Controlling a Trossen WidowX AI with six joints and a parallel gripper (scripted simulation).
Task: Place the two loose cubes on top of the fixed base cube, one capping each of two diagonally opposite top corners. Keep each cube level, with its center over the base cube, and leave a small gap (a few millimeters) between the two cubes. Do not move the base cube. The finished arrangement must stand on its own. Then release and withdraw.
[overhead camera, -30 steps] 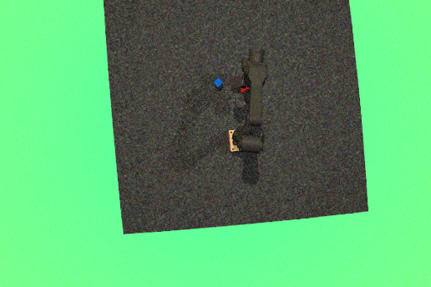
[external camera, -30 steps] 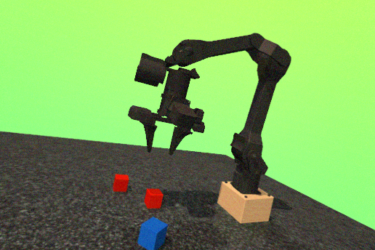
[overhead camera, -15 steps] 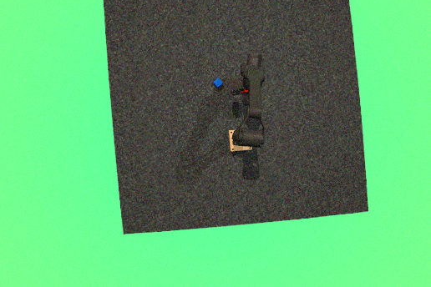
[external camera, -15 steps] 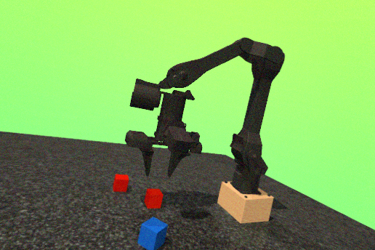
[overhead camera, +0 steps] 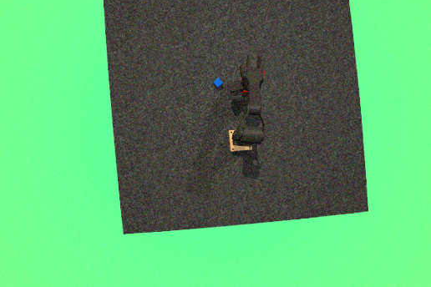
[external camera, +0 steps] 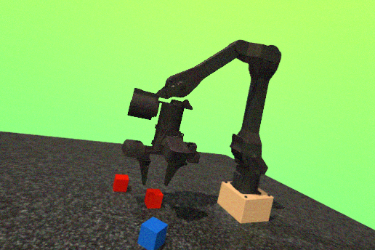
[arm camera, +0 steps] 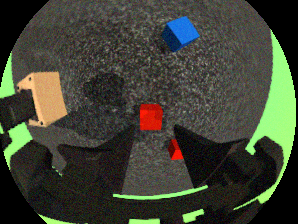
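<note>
My gripper tip is 2 cm short of the blue cube, 14 cm to the right of it and 3 cm above it. Round my gripper tip: red cube 8 cm ahead, 7 cm to the right, 3 cm below.
</note>
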